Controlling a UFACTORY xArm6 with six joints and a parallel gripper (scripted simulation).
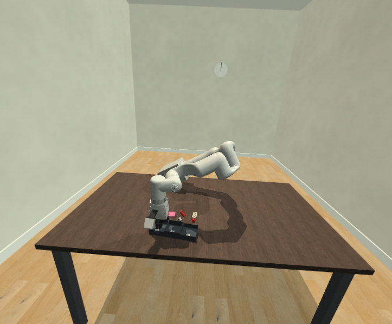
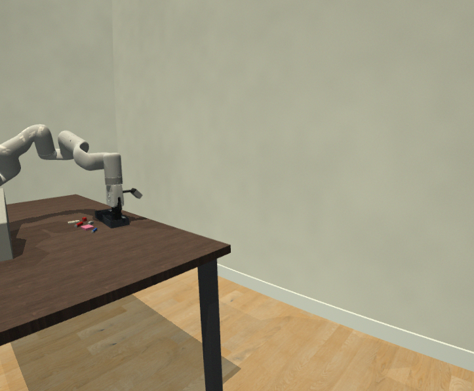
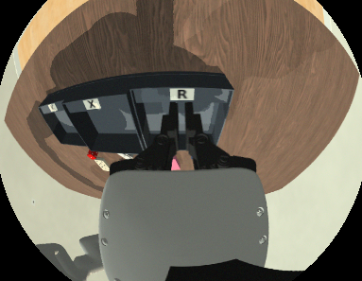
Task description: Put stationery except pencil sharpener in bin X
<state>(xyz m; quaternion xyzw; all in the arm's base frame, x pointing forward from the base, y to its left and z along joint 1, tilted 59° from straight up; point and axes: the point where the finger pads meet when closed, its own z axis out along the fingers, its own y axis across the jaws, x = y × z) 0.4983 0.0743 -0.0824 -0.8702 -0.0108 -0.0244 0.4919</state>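
My hand is 80 mm to the right of the three-compartment bin tray and 20 mm above it. The rest, counted from my hand: pencil sharpener 90 mm behind, 100 mm to the left, 30 mm below; then pink eraser 130 mm behind, 30 mm to the left, 30 mm below; then blue marker 120 mm behind, 40 mm to the right, 30 mm below.
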